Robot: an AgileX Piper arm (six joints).
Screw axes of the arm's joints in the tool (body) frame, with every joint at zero. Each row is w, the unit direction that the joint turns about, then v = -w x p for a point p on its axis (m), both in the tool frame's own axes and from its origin. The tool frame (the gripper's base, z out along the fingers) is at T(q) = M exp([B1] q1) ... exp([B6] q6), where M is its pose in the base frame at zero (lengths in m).
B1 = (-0.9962, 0, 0.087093, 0, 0.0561, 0)
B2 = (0, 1, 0, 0.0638, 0, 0.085)
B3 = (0, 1, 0, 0.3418, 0, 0.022)
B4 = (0, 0, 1, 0, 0, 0)
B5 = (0, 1, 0, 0.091, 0, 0)
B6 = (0, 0, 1, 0, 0, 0)
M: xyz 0.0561 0 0.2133 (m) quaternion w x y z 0.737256 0 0.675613 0
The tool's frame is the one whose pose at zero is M.
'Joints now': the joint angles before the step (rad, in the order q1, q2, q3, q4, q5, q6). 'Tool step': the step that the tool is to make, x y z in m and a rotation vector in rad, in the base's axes. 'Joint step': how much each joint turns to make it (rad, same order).
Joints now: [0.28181 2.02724 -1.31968 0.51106 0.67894 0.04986]
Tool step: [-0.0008 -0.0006 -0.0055 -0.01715 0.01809 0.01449]
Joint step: [0.00050 0.01213 0.00003 -0.01839 0.01099 0.00118]
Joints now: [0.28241 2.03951 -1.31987 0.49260 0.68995 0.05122]
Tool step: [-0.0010 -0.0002 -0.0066 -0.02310 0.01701 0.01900]
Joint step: [0.00279 0.01441 0.00051 -0.02524 0.00819 0.00208]
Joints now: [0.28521 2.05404 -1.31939 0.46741 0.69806 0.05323]
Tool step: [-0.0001 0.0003 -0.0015 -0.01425 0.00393 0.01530]
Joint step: [0.00266 0.00495 -0.00416 -0.01865 0.00739 0.00133]
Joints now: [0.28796 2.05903 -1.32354 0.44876 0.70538 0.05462]
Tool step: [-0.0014 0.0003 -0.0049 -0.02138 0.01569 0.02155]
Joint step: [0.00412 0.01079 -0.00034 -0.02423 0.01143 0.00122]
